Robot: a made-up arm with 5 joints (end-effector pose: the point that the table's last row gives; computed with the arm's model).
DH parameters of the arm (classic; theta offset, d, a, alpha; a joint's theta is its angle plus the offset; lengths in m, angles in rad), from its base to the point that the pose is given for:
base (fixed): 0 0.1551 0 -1.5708
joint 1: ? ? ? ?
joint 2: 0 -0.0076 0.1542 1.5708
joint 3: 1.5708 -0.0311 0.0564 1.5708
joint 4: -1.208 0 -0.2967 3.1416
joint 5: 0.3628 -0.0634 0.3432 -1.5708
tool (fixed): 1.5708 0.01 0 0
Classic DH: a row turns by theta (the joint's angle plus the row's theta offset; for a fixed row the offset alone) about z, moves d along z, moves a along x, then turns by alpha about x.
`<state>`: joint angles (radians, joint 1 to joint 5).
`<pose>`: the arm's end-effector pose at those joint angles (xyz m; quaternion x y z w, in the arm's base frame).
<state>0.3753 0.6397 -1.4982 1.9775 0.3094</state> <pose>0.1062 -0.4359 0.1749 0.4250 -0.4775 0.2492 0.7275</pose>
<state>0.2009 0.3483 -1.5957 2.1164 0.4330</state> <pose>0.2201 -0.4067 0.1882 0.4727 -0.5019 0.3998 0.6040</pose>
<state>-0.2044 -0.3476 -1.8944 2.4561 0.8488</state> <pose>0.4046 -0.2057 0.4074 0.4429 -0.5102 0.6945 0.2474</pose>
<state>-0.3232 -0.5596 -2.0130 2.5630 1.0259</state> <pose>0.3982 -0.1205 0.5084 0.4103 -0.5083 0.7464 0.1272</pose>
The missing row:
joint 1: 0 -0.0587 -0.0567 -1.5708
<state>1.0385 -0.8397 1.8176 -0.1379 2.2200</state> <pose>-0.1913 0.5608 0.2558 0.1792 0.0033 -0.9794 0.0935</pose>
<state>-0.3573 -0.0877 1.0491 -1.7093 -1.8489</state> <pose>-0.0815 -0.3767 -0.1299 0.0373 0.3402 0.0097 0.9396</pose>
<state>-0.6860 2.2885 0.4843 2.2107 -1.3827</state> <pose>-0.3131 -0.3237 0.1496 -0.2885 0.7303 -0.2106 0.5823</pose>
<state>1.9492 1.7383 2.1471 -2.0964 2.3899</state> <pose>0.3022 0.3924 0.0270 0.1850 0.2375 0.9219 0.2437</pose>
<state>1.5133 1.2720 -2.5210 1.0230 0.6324</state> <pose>-0.0670 -0.1812 0.4823 -0.3889 -0.3313 0.3269 0.7951</pose>
